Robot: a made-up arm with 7 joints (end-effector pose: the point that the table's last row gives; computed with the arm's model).
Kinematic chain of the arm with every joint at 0, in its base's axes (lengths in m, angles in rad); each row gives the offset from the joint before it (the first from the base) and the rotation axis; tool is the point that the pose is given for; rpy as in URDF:
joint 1: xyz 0 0 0.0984 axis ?
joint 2: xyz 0 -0.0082 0.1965 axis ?
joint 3: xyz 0 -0.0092 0.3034 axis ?
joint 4: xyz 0 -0.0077 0.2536 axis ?
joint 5: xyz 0 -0.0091 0.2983 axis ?
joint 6: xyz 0 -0.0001 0.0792 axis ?
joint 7: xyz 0 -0.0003 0.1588 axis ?
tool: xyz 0 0 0 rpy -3.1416 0 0
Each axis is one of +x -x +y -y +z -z.
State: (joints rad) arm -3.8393 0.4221 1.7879 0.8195 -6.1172 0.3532 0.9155
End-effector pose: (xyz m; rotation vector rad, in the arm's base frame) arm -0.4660 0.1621 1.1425 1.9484 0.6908 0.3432
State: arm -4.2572 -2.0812 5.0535 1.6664 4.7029 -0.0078 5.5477
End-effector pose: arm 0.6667 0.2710 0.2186 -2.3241 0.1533 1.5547
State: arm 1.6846 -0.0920 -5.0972 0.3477 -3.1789 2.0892 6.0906
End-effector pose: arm 0.0129 0.1108 1.1733 1.8556 0.3583 -2.3184
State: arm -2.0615 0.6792 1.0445 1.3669 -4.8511 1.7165 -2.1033
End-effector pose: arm 0.1698 0.5478 0.7507 -2.2803 0.2202 1.2305
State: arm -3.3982 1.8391 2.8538 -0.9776 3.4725 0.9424 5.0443
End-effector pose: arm -0.5342 -0.2315 -0.3265 0.3287 -0.4908 -0.6754
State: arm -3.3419 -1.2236 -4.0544 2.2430 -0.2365 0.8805 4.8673
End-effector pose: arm 0.1588 0.2996 0.1872 1.6381 0.5744 2.0847
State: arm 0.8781 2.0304 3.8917 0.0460 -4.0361 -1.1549 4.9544
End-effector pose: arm 0.6009 -0.7438 -0.0143 -2.2374 -0.5526 0.3023
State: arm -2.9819 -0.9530 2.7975 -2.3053 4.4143 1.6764 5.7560
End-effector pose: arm 0.0829 0.0513 0.6764 1.4686 0.5390 -0.5627
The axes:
joint 1: -z
joint 2: +y
joint 3: -z
joint 4: +y
joint 5: -z
joint 6: +y
joint 7: -z

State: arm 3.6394 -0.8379 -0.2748 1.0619 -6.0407 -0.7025 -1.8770
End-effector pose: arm 0.3163 -0.2797 1.1636 -1.8975 2.2760 0.8633
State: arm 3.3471 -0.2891 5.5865 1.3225 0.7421 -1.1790 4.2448
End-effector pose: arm -0.0836 -0.2900 1.1048 -2.1896 1.1391 0.8933
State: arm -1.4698 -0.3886 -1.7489 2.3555 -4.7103 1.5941 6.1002
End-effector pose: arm -0.2726 0.0329 0.6141 1.9168 -0.5847 0.4827
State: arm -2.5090 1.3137 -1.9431 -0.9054 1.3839 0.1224 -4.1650
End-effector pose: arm -0.4989 0.8550 0.3414 1.3400 0.1795 0.0803
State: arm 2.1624 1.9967 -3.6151 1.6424 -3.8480 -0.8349 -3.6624
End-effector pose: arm -0.5505 -0.3030 0.4772 1.3565 1.7522 -0.5194
